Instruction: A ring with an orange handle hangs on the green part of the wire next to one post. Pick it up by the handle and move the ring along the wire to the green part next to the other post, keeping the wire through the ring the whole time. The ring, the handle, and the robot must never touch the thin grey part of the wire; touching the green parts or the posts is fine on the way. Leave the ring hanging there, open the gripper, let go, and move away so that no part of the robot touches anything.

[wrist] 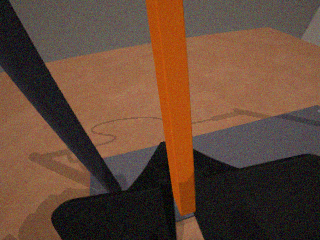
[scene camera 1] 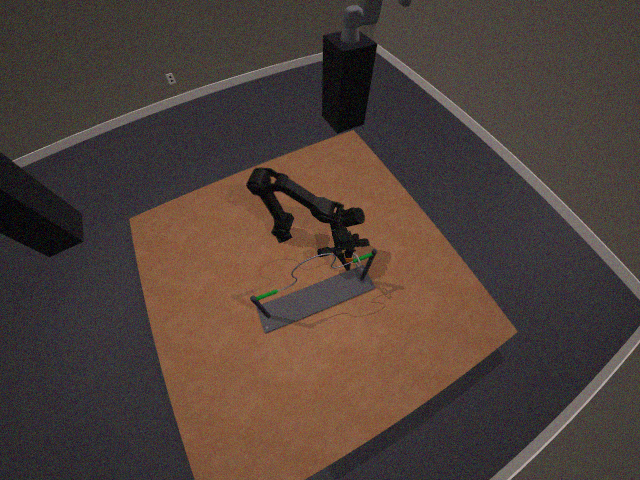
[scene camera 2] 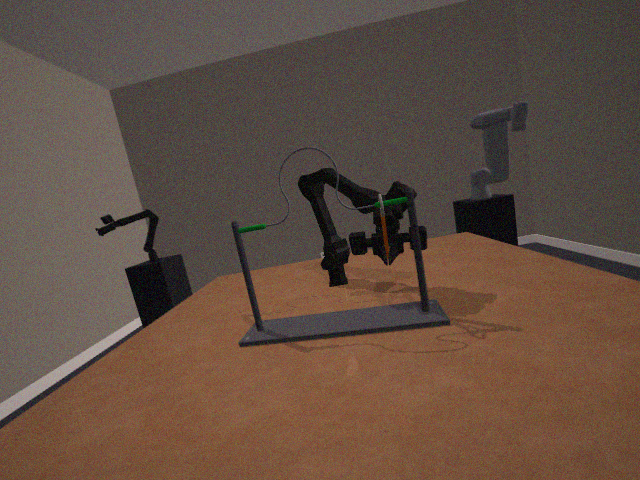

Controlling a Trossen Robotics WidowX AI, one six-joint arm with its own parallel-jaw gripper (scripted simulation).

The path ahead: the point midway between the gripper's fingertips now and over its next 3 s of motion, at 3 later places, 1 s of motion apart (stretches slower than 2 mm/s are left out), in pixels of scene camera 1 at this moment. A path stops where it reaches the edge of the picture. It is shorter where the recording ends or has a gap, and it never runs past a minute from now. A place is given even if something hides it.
My gripper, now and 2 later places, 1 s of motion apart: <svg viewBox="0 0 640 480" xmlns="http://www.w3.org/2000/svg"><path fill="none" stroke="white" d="M348 270L349 270L346 257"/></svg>
